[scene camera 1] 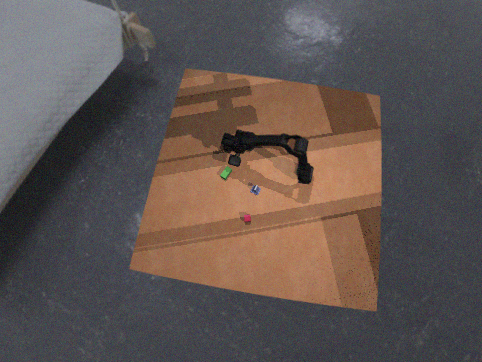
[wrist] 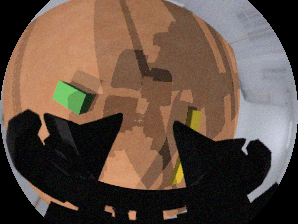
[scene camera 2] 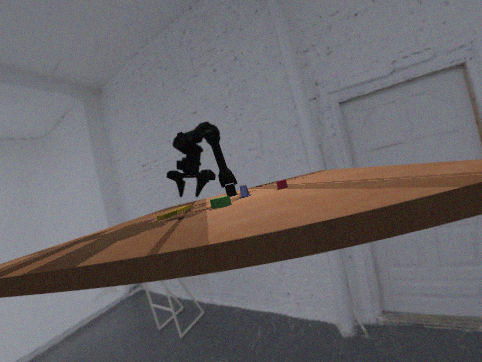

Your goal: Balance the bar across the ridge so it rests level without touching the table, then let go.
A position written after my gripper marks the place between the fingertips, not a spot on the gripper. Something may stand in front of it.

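My gripper (scene camera 2: 188,197), open, holding nothing. Gripper (wrist: 148,120) too. Green block (wrist: 78,101), visible.
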